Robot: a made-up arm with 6 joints. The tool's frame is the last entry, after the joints.
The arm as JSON. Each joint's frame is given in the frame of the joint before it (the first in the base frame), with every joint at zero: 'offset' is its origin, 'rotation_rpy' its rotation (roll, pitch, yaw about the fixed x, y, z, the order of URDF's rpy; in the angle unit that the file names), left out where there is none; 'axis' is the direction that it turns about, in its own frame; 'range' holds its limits. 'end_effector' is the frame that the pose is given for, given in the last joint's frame.
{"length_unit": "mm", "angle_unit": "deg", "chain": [
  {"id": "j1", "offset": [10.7, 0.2, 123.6], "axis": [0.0, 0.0, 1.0], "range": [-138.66, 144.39]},
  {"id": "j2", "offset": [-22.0, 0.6, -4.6], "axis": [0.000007, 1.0, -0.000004], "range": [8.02, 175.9]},
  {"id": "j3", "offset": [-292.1, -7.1, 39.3], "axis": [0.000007, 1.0, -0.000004], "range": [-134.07, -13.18]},
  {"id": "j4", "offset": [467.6, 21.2, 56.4], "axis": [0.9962, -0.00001, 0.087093], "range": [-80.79, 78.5]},
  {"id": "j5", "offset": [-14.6, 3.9, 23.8], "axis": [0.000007, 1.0, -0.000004], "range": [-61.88, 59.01]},
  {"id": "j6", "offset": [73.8, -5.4, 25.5], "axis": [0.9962, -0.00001, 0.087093], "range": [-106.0, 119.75]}
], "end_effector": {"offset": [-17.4, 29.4, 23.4], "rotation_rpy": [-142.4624, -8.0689, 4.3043]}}
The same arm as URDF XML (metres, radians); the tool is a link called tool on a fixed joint. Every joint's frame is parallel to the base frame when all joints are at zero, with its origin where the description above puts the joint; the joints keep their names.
<robot name="arm">
  <joint name="tool_joint" type="fixed">
    <parent link="link6"/>
    <child link="tool"/>
    <origin xyz="-0.0174 0.0294 0.0234" rpy="-2.4864 -0.1408 0.0751"/>
  </joint>
  <joint name="j6" type="revolute">
    <parent link="link5"/>
    <child link="link6"/>
    <origin xyz="0.0738 -0.0054 0.0255" rpy="0 0 0"/>
    <axis xyz="0.9962 0 0.0871"/>
    <limit lower="-1.85" upper="2.09"/>
  </joint>
  <joint name="j5" type="revolute">
    <parent link="link4"/>
    <child link="link5"/>
    <origin xyz="-0.0146 0.0039 0.0238" rpy="0 0 0"/>
    <axis xyz="0 1 0"/>
    <limit lower="-1.08" upper="1.0299"/>
  </joint>
  <joint name="j4" type="revolute">
    <parent link="link3"/>
    <child link="link4"/>
    <origin xyz="0.4676 0.0212 0.0564" rpy="0 0 0"/>
    <axis xyz="0.9962 0 0.0871"/>
    <limit lower="-1.4101" upper="1.3701"/>
  </joint>
  <joint name="j3" type="revolute">
    <parent link="link2"/>
    <child link="link3"/>
    <origin xyz="-0.2921 -0.0071 0.0393" rpy="0 0 0"/>
    <axis xyz="0 1 0"/>
    <limit lower="-2.34" upper="-0.23"/>
  </joint>
  <joint name="j2" type="revolute">
    <parent link="link1"/>
    <child link="link2"/>
    <origin xyz="-0.022 0.0006 -0.0046" rpy="0 0 0"/>
    <axis xyz="0 1 0"/>
    <limit lower="0.14" upper="3.07"/>
  </joint>
  <joint name="j1" type="revolute">
    <parent link="base_link"/>
    <child link="link1"/>
    <origin xyz="0.0107 0.0002 0.1236" rpy="0 0 0"/>
    <axis xyz="0 0 1"/>
    <limit lower="-2.4201" upper="2.5201"/>
  </joint>
  <link name="base_link"/>
  <link name="link1"/>
  <link name="link2"/>
  <link name="link3"/>
  <link name="link4"/>
  <link name="link5"/>
  <link name="link6"/>
  <link name="tool"/>
</robot>

